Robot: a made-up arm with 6 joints.
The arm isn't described. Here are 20 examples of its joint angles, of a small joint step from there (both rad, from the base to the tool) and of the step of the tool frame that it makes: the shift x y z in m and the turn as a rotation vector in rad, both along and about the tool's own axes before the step.
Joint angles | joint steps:
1: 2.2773 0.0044 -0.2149 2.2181 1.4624 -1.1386 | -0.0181 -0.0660 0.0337 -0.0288 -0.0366 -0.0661
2: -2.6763 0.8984 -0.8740 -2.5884 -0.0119 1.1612 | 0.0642 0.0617 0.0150 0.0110 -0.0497 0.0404
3: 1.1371 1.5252 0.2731 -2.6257 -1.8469 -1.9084 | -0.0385 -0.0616 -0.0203 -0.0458 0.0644 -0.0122
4: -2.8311 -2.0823 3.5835 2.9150 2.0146 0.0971 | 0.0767 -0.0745 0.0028 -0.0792 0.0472 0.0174
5: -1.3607 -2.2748 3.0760 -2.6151 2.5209 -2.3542 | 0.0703 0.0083 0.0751 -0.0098 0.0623 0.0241
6: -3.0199 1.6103 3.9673 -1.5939 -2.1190 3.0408 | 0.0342 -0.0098 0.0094 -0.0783 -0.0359 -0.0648
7: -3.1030 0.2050 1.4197 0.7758 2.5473 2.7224 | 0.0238 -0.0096 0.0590 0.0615 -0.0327 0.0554
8: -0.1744 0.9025 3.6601 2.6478 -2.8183 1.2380 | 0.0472 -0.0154 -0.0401 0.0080 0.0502 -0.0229
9: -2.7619 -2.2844 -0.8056 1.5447 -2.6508 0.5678 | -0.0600 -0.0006 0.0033 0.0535 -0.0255 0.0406
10: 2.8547 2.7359 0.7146 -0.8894 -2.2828 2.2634 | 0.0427 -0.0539 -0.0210 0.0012 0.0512 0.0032
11: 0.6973 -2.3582 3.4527 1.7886 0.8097 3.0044 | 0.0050 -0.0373 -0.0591 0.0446 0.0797 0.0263
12: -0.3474 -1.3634 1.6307 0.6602 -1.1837 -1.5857 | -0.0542 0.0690 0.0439 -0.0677 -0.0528 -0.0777
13: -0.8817 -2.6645 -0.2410 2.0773 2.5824 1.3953 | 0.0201 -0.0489 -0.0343 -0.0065 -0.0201 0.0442
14: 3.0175 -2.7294 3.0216 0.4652 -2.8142 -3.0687 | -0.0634 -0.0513 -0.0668 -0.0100 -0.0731 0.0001
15: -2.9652 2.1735 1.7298 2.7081 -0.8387 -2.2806 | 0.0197 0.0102 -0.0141 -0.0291 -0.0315 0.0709
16: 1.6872 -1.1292 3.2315 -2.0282 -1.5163 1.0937 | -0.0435 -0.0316 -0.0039 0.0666 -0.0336 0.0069
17: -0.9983 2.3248 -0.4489 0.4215 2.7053 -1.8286 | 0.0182 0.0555 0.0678 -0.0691 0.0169 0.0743
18: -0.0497 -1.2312 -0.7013 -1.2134 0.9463 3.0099 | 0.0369 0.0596 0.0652 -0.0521 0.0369 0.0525
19: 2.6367 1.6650 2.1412 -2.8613 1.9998 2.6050 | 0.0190 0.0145 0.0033 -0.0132 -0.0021 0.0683
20: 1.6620 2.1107 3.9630 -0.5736 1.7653 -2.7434 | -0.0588 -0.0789 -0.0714 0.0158 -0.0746 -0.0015
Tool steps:
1: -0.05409 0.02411 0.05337 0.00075 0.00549 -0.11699
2: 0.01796 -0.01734 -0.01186 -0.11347 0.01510 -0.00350
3: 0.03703 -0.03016 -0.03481 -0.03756 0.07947 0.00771
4: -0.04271 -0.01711 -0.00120 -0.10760 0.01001 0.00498
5: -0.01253 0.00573 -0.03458 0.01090 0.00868 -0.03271
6: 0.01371 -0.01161 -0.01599 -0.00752 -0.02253 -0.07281
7: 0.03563 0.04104 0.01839 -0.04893 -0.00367 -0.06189
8: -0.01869 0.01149 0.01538 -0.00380 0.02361 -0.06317
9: -0.01865 0.01969 -0.03093 0.06177 0.05266 -0.02334
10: -0.01267 0.00919 0.04649 0.01112 0.08561 -0.04046
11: 0.02551 -0.01849 0.00887 -0.04215 0.08248 -0.05920
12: 0.01521 -0.00142 -0.08216 0.04415 0.07339 -0.04574
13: 0.01249 -0.02743 0.00948 -0.06365 0.01210 0.03910
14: -0.00893 0.02023 -0.02760 -0.02892 -0.10701 -0.06028
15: -0.01931 0.01688 -0.00246 -0.05340 0.00805 -0.00891
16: 0.03098 -0.01464 0.01067 -0.02716 0.04860 0.04042
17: -0.01843 -0.01029 0.01511 -0.13955 -0.00244 0.02300
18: 0.00912 -0.01951 0.02945 0.00071 0.01378 0.04812
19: 0.00622 0.01757 -0.01727 -0.09494 0.00930 0.00839
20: -0.00386 0.01135 0.04001 0.03058 -0.04457 -0.09304
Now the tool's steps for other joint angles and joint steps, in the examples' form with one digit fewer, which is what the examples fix.
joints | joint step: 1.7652 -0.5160 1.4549 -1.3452 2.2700 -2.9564 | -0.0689 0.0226 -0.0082 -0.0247 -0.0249 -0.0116
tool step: -0.0224 0.0286 -0.0191 0.0174 -0.0476 -0.0553
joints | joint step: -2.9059 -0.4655 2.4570 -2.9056 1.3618 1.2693 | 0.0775 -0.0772 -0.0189 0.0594 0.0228 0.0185
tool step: -0.0283 0.0729 0.0667 0.0597 -0.0548 0.0305
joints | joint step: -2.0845 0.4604 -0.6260 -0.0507 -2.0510 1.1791 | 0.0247 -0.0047 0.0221 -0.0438 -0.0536 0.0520
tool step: -0.0102 0.0101 0.0115 -0.0747 -0.0019 0.0304
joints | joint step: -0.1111 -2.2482 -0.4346 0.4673 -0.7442 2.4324 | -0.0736 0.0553 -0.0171 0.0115 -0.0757 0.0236
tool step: 0.0251 -0.0546 0.0178 -0.1156 -0.0854 0.1055
